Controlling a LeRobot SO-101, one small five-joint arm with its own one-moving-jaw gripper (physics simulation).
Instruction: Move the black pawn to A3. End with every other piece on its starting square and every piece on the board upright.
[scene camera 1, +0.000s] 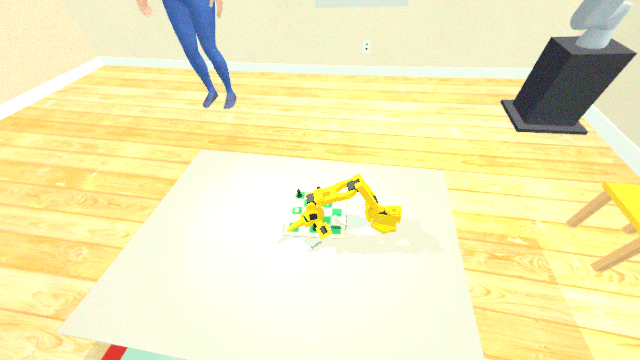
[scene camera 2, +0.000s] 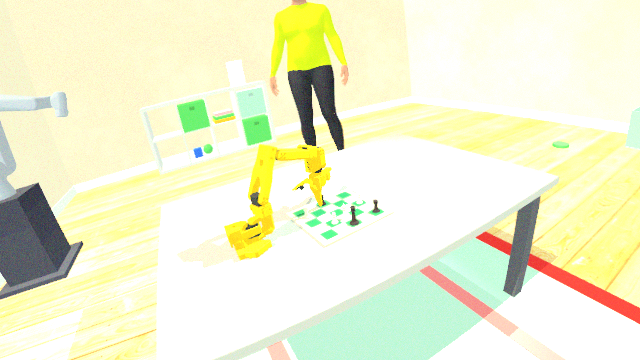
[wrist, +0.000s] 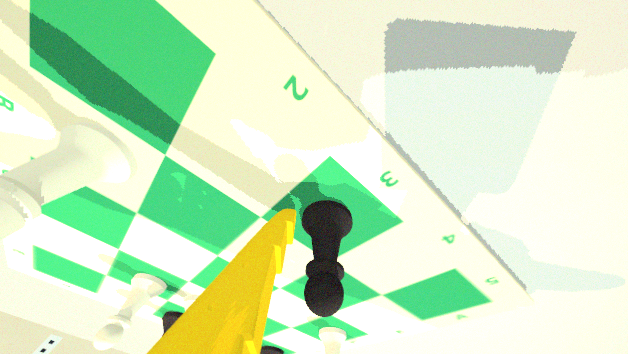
Labels:
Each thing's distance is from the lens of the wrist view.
black pawn (wrist: 326, 222): 6 cm
chessboard (wrist: 229, 120): 6 cm
white pawn (wrist: 144, 286): 16 cm
The marked spots on the black pawn and the white pawn are 12 cm apart.

